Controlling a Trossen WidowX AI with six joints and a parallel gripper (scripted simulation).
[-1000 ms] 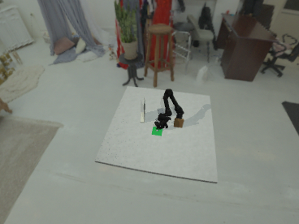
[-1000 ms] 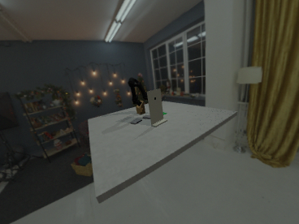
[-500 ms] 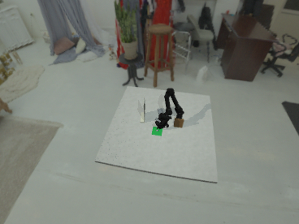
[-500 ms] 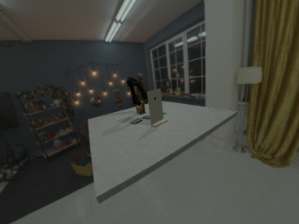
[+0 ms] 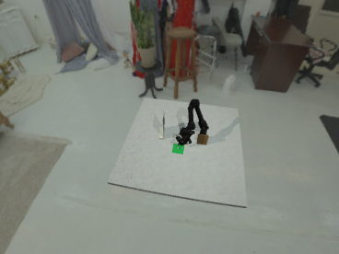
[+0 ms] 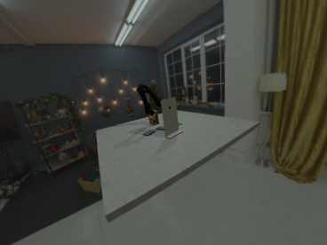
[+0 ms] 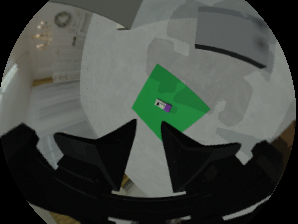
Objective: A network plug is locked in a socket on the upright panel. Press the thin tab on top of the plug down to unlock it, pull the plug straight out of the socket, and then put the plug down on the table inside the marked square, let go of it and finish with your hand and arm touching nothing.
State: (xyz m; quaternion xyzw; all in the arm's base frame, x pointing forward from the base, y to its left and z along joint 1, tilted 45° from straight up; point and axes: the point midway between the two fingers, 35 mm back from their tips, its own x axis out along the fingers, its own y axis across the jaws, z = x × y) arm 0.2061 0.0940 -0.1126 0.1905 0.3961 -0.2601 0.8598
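Now: the plug 5 cm below my gripper tip and 1 cm ahead of it. The rest, counted from my gripper tip: green marked square: 6 cm below, 1 cm ahead; then panel: 23 cm ahead, 16 cm to the right, 8 cm above.
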